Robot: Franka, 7 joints.
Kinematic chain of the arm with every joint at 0, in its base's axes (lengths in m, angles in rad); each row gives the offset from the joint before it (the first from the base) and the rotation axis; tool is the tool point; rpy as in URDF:
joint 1: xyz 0 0 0.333 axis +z
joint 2: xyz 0 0 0 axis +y
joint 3: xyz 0 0 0.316 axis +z
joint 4: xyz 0.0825 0 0 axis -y
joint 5: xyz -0.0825 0 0.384 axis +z
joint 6: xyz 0 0 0 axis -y
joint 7: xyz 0.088 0 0 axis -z
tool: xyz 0 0 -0.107 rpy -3.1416 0 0
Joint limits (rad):
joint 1: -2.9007..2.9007
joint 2: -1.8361..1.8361
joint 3: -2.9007..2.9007
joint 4: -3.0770..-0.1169
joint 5: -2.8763..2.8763
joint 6: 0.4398..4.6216
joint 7: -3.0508..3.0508
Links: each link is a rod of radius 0.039 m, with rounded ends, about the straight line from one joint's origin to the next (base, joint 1, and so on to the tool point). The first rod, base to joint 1, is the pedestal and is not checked.
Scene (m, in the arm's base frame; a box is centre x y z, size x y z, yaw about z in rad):
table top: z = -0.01
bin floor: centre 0.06 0.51 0 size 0.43 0.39 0.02 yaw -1.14
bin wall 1: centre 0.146 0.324 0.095 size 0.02 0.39 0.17 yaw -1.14
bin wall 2: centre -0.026 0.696 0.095 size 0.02 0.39 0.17 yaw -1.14
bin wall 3: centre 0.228 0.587 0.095 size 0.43 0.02 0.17 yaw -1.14
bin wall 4: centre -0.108 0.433 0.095 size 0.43 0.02 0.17 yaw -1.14
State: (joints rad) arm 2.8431 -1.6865 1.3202 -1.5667 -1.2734 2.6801 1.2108
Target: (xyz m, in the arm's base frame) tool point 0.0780 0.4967 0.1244
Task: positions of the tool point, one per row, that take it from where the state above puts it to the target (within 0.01 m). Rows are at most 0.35 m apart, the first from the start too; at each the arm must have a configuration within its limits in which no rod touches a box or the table.
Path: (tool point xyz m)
1: 0.0352 -0.6504 0.6138
2: -0.1836 -0.5076 0.7615
3: -0.3644 -0.2699 0.8232
4: -0.4546 0.0186 0.7904
5: -0.4296 0.2929 0.6734
6: -0.3012 0.4878 0.4984
7: -0.1125 0.5589 0.3024
8: 0.0780 0.4967 0.1244

